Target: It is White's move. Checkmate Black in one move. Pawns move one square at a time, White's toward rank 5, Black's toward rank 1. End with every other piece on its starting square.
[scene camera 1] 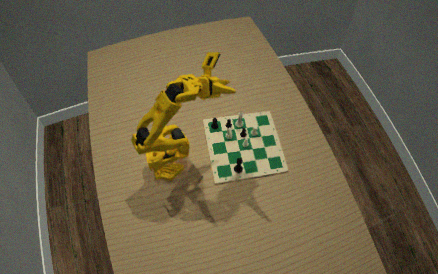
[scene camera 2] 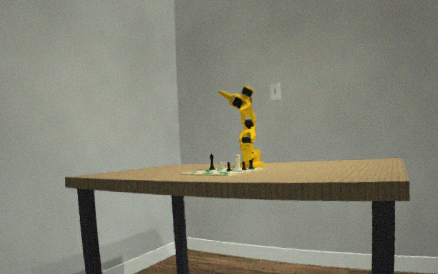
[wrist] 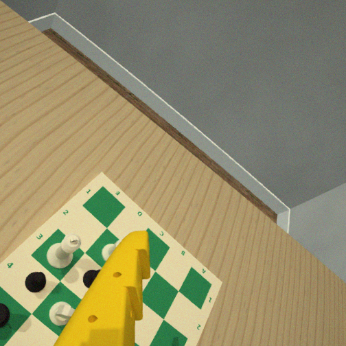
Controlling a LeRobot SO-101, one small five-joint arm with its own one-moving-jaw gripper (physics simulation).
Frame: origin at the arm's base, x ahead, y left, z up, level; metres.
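Where they show: hand, its tool point: (scene camera 1: 228,82) (scene camera 2: 239,109); arm's base, origin of its link: (scene camera 1: 172,162).
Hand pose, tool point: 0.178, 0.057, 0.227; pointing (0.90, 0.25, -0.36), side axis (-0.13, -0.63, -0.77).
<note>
Things, the pixels of their top centre, and the offset from my tool point, as dx, dy, dz. "spot": a spot on its surface instead. Level surfaces: height alone.
- board, a spot on its surface: (scene camera 1: 284,168) spot: +0.127, -0.176, -0.221
- tall white piece, centre of its top: (scene camera 1: 240,111) (scene camera 2: 237,153) +0.050, +0.010, -0.158
- D4, centre of its top: (scene camera 1: 229,128) +0.006, -0.023, -0.182
- D2, centre of its top: (scene camera 1: 255,126) +0.083, -0.034, -0.188
- small white piece, centre of its top: (scene camera 1: 246,138) +0.043, -0.065, -0.190
- E4, centre of its top: (scene camera 1: 229,119) +0.017, +0.014, -0.190
- D3, centre of its top: (scene camera 1: 244,129) +0.049, -0.031, -0.190
- thick black piece, centre of its top: (scene camera 1: 214,119) -0.024, +0.024, -0.188
- tall black king, centre of its top: (scene camera 1: 240,158) (scene camera 2: 211,153) -0.005, -0.135, -0.158
- wooden table, height of its surface: dz -0.227
My gripper (scene camera 1: 231,86) (scene camera 2: 221,93) (wrist: 139,245) is fully open and empty, high above the table beyond the board's rank-5 side; one jaw shows in the wrist view. The board (scene camera 1: 284,168) (wrist: 102,178) holds a tall white piece (scene camera 1: 240,121) (scene camera 2: 237,162) (wrist: 60,256) on E3, white pieces on D4 (scene camera 1: 229,134) (wrist: 61,314) and D2 (scene camera 1: 255,131) (wrist: 109,251), and a small white piece (scene camera 1: 246,143) on C3, hidden behind the jaw in the wrist view. Black pawns stand on E4 (scene camera 1: 228,123) (wrist: 35,282) and D3 (scene camera 1: 243,132) (wrist: 90,278).
A thick black piece (scene camera 1: 215,124) (wrist: 2,315) stands on E5. The tall black king (scene camera 1: 238,167) (scene camera 2: 212,162) stands upright on A4. The arm's base (scene camera 1: 169,170) is beside the board's rank-5 side. The wooden table (scene camera 1: 150,55) (scene camera 2: 325,175) extends around the board.
</note>
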